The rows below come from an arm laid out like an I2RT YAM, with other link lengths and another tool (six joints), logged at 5 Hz.
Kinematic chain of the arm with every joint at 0, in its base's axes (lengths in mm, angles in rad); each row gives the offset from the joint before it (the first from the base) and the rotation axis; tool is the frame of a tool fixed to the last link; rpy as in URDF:
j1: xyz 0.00 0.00 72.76 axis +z
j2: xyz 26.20 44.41 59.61 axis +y
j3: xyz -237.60 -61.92 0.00 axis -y
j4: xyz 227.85 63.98 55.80 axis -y
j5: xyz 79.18 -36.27 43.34 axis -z
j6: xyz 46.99 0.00 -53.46 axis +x
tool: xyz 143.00 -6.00 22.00 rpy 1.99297 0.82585 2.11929
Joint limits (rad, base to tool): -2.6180..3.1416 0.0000..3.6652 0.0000..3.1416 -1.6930..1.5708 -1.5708..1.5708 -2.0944..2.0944
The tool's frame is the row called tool.
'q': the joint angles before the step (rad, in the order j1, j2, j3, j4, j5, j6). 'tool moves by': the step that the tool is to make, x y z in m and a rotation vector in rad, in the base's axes. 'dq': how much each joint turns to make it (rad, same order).
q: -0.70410 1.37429 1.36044 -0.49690 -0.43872 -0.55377
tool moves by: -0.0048 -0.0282 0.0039 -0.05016 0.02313 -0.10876
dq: -0.01231 0.02308 0.03859 -0.00033 0.11010 -0.00002
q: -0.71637 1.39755 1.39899 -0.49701 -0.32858 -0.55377
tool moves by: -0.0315 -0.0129 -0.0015 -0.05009 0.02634 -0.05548
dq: -0.06738 -0.07971 -0.06276 -0.01991 0.01559 -0.05654
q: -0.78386 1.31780 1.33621 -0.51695 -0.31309 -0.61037
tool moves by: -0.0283 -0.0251 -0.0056 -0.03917 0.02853 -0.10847
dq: -0.06438 -0.04165 -0.04935 0.01065 0.06147 -0.02166
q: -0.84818 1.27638 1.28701 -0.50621 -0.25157 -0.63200
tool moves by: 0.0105 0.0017 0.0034 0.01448 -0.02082 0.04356
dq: -0.00018 0.03356 0.02917 0.00770 -0.05046 0.00150
